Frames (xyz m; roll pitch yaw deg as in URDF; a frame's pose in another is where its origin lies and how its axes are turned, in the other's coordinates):
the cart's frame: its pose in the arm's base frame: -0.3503 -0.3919 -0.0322 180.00 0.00 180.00
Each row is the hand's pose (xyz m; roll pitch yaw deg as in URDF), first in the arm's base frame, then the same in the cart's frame.
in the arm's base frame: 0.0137 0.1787 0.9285 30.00 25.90 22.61
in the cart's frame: -0.3640 0.5706 -0.9607 -150.00 -25.90 157.39
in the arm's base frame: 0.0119 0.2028 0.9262 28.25 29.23 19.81
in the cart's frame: -0.3622 0.5947 -0.9584 -151.75 -29.23 160.19
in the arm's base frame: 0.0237 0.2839 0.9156 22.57 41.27 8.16
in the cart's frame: -0.3740 0.6758 -0.9478 -157.43 -41.27 171.84
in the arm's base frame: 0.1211 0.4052 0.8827 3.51 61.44 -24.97
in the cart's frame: -0.4714 0.7971 -0.9149 -176.49 -61.44 -155.03
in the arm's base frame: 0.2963 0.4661 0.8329 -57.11 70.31 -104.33
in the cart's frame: -0.6466 0.8580 -0.8651 122.89 -70.31 -75.67
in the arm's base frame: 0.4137 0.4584 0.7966 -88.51 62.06 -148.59
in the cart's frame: -0.7640 0.8503 -0.8288 91.49 -62.06 -31.41
